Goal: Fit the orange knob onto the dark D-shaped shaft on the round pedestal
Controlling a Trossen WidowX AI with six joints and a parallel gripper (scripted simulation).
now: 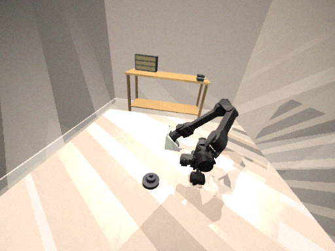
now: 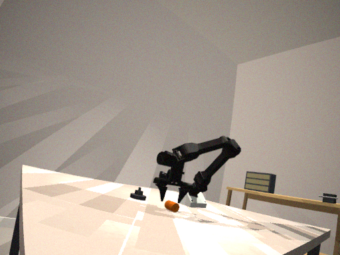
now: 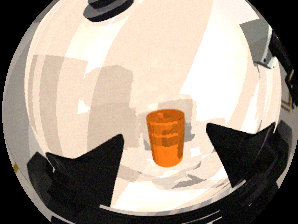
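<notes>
Now: gripper tip 2 cm to the right of the orange knob and 1 cm above it. From my gripper tip the other things lie so: pedestal 7 cm ahead, 20 cm to the right.
</notes>
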